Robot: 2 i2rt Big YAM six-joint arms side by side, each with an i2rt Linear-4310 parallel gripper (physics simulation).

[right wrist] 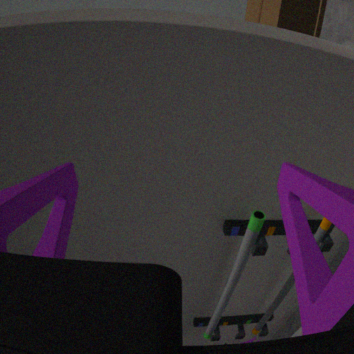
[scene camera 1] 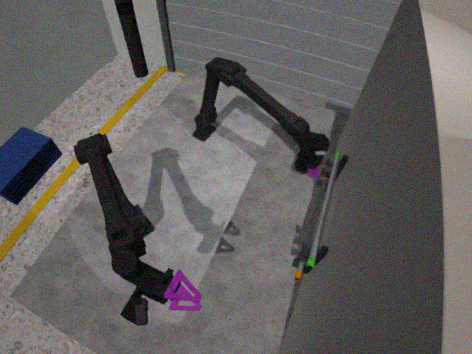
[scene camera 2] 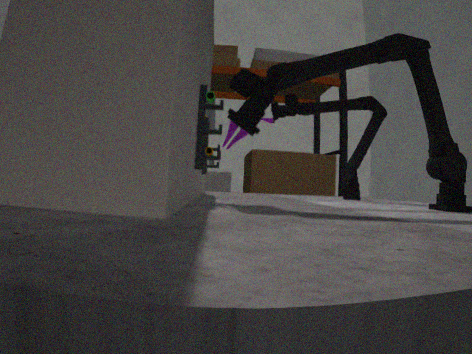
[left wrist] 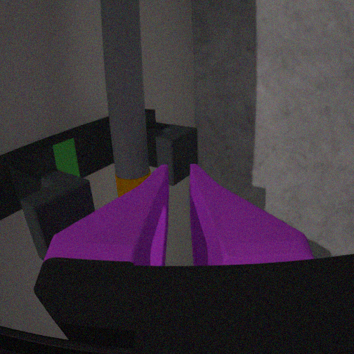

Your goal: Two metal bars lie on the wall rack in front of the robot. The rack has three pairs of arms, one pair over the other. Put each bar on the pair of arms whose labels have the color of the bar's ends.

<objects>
same spot on wall panel: [right wrist: 174, 123] = [scene camera 1: 324, 306]
</objects>
